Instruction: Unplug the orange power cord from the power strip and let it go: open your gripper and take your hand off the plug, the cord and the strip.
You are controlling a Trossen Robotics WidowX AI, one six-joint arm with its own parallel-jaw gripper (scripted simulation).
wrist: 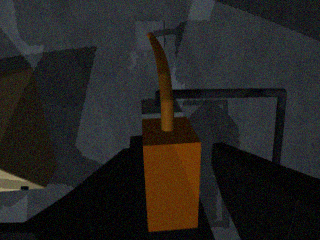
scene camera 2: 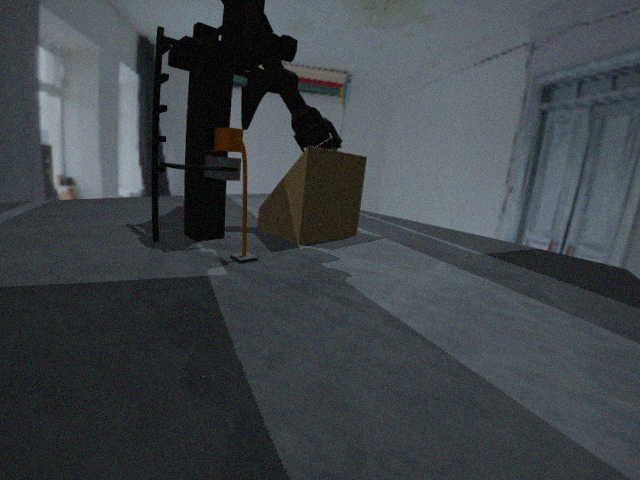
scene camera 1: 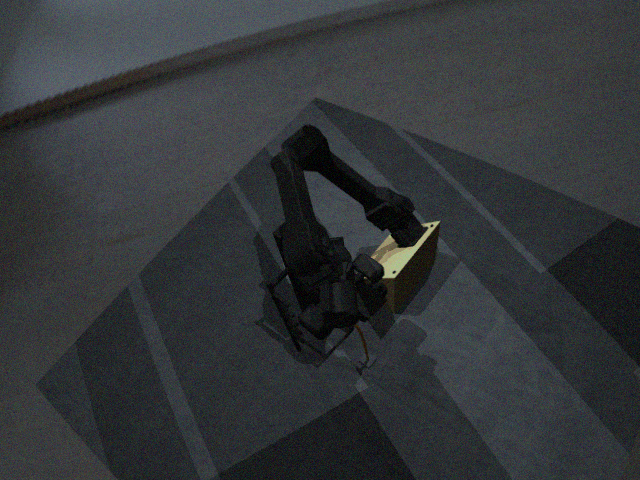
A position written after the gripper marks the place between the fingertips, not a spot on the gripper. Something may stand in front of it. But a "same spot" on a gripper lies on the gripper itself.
gripper: wrist; scene camera 2; scene camera 1 346, 314
same spot on gripper: [wrist: 255, 191] = [scene camera 2: 227, 101]
